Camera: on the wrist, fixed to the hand. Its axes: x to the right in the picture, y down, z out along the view.
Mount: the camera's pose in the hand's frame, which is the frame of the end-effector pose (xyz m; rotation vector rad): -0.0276 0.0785 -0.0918 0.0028 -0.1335 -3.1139
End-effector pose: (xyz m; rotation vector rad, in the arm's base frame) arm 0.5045 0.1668 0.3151 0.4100 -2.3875 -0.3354
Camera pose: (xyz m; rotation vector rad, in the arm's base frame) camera 0.5697 0.2373 0.3934 -2.6043 -0.3744 0.9927
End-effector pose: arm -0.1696 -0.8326 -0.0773 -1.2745 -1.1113 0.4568
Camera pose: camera -0.0814 -0.8793 -0.1507 1.3761 -1.6647 -1.7247
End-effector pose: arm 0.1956 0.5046 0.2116 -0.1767 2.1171 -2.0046
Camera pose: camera 0.2052 0.6050 0.1397 1.7034 0.1283 0.2649
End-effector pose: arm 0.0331 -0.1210 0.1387 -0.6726 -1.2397 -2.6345
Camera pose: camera 0.0523 -0.2430 0.1293 -0.7730 0.4839 0.1605
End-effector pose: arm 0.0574 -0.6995 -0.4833 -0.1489 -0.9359 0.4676
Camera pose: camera 0.0920 -0.6350 -0.5833 1.2634 -0.3143 -2.3759
